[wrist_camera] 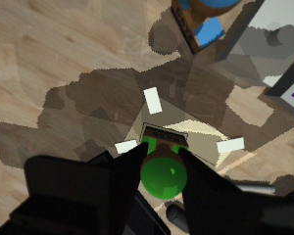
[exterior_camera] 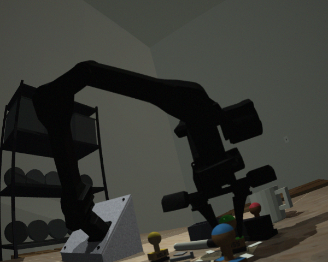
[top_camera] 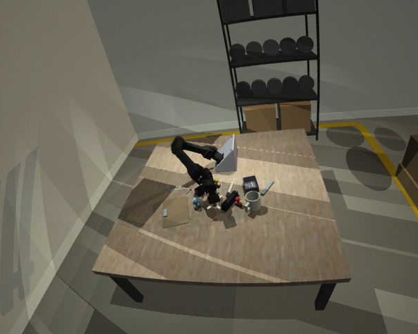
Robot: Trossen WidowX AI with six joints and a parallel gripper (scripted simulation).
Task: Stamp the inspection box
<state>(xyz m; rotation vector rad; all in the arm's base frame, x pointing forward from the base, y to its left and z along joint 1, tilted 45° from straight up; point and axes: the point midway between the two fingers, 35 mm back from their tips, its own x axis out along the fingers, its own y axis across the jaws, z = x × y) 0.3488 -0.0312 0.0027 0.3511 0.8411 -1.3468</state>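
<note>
The cream card is 3 cm below my gripper tip and 2 cm behind it. The rest, counted from my gripper tip: green-knobbed stamp (right at my gripper tip); blue-knobbed stamp (10 cm to the right, 2 cm ahead); black block (10 cm to the left, 1 cm below).
</note>
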